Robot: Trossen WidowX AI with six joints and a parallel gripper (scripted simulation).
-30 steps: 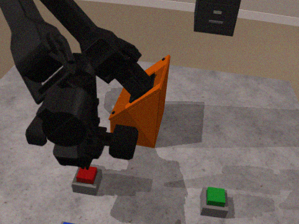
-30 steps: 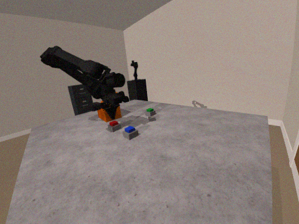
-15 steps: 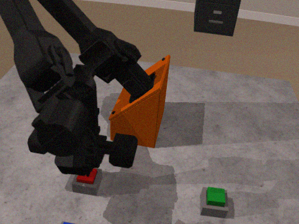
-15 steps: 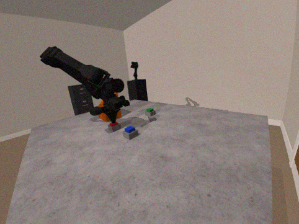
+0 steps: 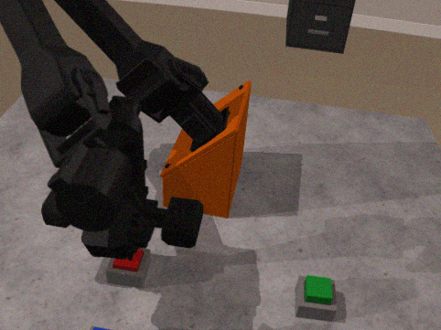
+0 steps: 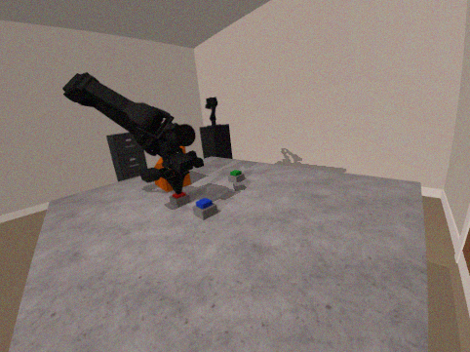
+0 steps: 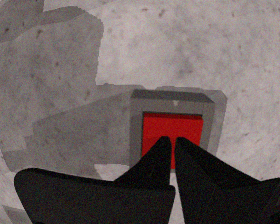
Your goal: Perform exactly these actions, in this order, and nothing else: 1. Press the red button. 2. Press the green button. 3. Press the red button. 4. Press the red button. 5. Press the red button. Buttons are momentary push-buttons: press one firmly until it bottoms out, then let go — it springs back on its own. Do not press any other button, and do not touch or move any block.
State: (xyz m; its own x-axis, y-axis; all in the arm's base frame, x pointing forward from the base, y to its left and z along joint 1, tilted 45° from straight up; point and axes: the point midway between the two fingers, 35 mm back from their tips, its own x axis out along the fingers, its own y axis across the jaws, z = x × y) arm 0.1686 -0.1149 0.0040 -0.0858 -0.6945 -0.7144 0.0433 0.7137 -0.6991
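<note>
The red button lies 10 mm below my gripper tip. The rest, counted from my gripper tip: blue button 130 mm ahead; green button 250 mm to the left, 20 mm ahead; small grey block 190 mm to the left, 90 mm ahead, 20 mm below.
</note>
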